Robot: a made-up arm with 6 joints.
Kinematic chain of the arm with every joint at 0, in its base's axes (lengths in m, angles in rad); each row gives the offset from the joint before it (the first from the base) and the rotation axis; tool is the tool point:
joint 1: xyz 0 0 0.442 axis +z
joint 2: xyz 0.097 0 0 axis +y
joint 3: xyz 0 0 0.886 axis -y
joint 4: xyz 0 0 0.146 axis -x
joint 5: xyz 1.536 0 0 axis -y
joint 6: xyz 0.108 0 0 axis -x
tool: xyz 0 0 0
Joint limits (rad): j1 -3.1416..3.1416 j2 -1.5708..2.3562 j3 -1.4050..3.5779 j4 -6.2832..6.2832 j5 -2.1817..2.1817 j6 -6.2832..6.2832
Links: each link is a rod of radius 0.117 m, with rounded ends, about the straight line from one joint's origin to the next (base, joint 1, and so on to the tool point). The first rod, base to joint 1, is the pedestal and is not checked.
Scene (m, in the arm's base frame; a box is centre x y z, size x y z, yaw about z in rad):
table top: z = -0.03
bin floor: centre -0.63 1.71 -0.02 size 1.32 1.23 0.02 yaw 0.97
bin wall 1: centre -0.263 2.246 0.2 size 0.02 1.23 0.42 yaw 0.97
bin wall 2: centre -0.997 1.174 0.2 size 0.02 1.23 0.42 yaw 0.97
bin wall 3: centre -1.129 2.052 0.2 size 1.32 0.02 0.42 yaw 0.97
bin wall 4: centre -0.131 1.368 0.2 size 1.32 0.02 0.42 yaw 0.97
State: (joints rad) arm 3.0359 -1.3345 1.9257 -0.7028 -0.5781 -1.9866
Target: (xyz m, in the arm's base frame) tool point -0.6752 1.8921 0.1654
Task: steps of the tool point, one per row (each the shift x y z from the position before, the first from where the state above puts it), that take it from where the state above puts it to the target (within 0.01 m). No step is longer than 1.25 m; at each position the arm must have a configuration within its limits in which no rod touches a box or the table.
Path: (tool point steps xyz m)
1: -0.2594 -0.3274 1.1408
2: -0.7815 -0.0296 0.9147
3: -1.0045 0.3930 0.4514
4: -0.8656 0.7304 -0.1181
5: -0.4603 0.8018 -0.6335
6: 0.0099 0.5482 -0.9527
7: 0.3360 0.0635 -0.9938

